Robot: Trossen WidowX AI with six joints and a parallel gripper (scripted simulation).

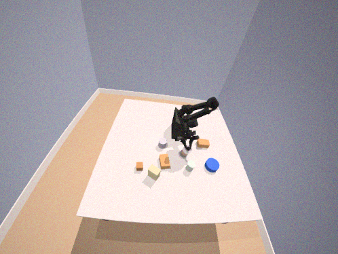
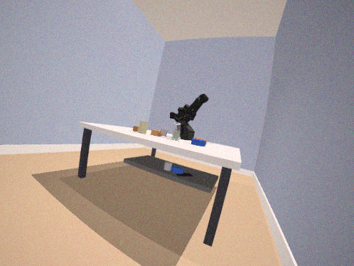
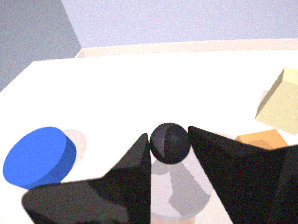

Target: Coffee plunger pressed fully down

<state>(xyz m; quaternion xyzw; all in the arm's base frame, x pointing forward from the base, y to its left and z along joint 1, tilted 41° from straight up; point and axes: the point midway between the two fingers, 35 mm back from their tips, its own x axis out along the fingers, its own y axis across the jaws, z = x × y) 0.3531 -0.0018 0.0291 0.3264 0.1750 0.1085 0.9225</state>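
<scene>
Right now my gripper tip is 80 mm above the coffee press, 50 mm past it and 10 mm to the right of it. The rest, counted from my gripper tip: pale green cylinder (140 mm below, 70 mm ahead, 40 mm to the left); cream block (260 mm to the right, 120 mm below, 120 mm ahead).
</scene>
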